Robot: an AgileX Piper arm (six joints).
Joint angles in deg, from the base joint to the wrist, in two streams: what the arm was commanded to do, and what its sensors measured. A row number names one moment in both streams.
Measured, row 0:
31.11 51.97 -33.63 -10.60 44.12 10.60
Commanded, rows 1 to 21:
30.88 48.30 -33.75 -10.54 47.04 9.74
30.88 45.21 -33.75 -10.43 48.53 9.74
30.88 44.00 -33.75 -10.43 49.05 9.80
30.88 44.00 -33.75 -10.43 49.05 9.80
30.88 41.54 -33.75 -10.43 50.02 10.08
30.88 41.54 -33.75 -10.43 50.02 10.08
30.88 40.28 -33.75 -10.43 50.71 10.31
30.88 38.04 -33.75 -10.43 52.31 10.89
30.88 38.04 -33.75 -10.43 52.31 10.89
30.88 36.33 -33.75 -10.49 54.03 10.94
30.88 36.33 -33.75 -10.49 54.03 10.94
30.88 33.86 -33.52 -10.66 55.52 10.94
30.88 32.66 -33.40 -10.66 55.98 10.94
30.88 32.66 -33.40 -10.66 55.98 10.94
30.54 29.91 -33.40 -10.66 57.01 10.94
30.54 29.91 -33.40 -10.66 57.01 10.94
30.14 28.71 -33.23 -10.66 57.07 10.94
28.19 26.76 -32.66 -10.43 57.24 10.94
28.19 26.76 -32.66 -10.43 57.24 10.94
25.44 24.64 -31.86 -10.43 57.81 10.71
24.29 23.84 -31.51 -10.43 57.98 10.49
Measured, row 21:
27.39 26.18 -32.54 -10.26 57.07 10.71
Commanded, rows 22 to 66:
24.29 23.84 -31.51 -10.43 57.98 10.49
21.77 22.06 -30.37 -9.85 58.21 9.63
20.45 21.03 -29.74 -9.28 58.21 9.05
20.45 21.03 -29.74 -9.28 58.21 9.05
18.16 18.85 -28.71 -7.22 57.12 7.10
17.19 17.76 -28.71 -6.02 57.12 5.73
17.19 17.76 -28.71 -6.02 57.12 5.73
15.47 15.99 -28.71 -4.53 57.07 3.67
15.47 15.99 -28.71 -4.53 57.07 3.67
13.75 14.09 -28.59 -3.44 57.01 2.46
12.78 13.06 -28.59 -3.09 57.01 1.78
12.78 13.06 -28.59 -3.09 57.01 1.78
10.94 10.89 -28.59 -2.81 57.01 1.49
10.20 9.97 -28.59 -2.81 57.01 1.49
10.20 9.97 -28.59 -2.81 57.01 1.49
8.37 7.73 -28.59 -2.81 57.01 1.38
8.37 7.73 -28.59 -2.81 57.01 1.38
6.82 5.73 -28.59 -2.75 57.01 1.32
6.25 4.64 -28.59 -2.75 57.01 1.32
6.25 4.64 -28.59 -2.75 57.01 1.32
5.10 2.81 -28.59 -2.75 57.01 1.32
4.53 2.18 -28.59 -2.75 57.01 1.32
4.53 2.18 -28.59 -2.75 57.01 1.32
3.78 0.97 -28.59 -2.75 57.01 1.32
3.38 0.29 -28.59 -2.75 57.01 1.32
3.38 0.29 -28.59 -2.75 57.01 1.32
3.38 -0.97 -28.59 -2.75 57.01 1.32
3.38 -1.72 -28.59 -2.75 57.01 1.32
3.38 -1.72 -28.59 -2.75 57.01 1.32
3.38 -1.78 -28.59 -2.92 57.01 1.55
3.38 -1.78 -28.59 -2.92 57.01 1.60
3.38 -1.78 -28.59 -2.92 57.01 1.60
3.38 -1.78 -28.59 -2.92 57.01 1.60
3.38 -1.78 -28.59 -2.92 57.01 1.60
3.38 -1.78 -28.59 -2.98 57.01 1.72
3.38 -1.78 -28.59 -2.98 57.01 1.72
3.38 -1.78 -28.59 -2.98 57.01 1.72
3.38 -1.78 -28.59 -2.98 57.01 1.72
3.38 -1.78 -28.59 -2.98 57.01 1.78
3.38 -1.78 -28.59 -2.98 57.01 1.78
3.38 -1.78 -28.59 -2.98 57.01 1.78
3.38 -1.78 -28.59 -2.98 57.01 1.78
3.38 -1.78 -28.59 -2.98 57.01 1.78
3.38 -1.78 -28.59 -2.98 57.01 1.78
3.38 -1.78 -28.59 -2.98 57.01 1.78
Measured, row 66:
3.78 -0.23 -28.93 -2.69 57.24 1.72
